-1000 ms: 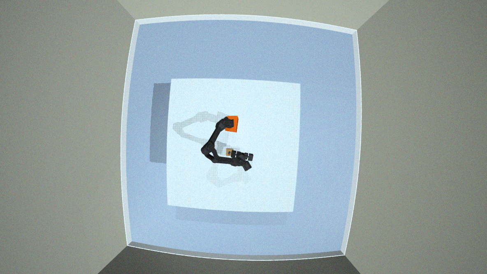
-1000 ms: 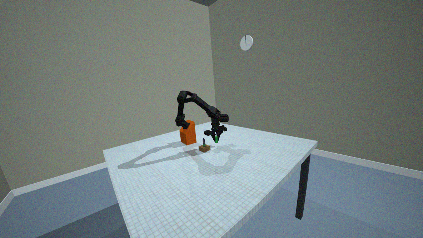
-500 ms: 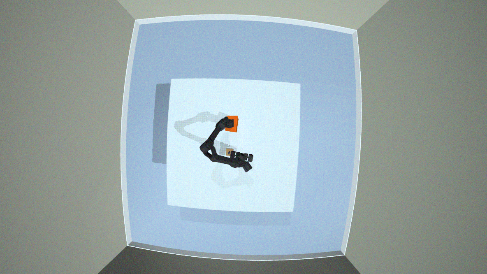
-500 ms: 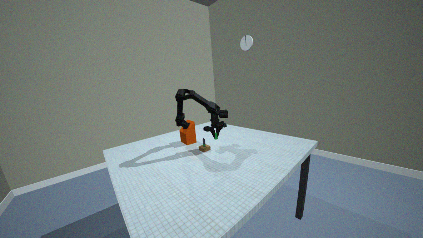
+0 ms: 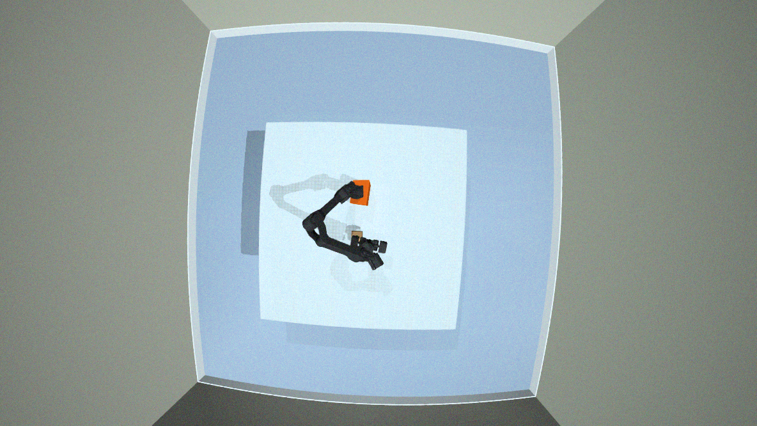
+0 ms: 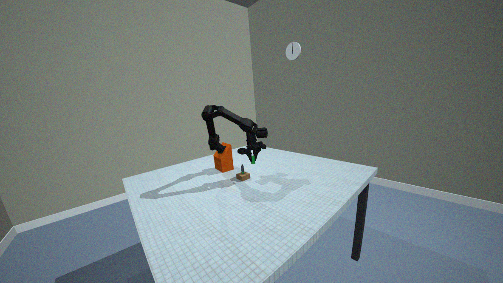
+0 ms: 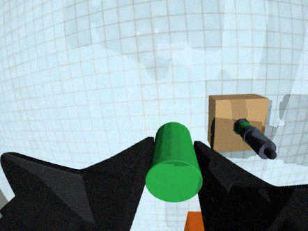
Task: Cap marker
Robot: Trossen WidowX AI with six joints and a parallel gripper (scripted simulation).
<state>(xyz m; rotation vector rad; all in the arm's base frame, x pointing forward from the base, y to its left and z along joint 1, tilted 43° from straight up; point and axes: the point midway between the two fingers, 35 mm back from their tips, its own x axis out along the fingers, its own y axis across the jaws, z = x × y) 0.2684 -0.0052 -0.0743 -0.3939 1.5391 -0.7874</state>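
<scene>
My gripper tip is now 20 mm past the holder block, 80 mm to the left of it and 80 mm above it. The rest, counted from my gripper tip: green cap 10 mm above.
</scene>
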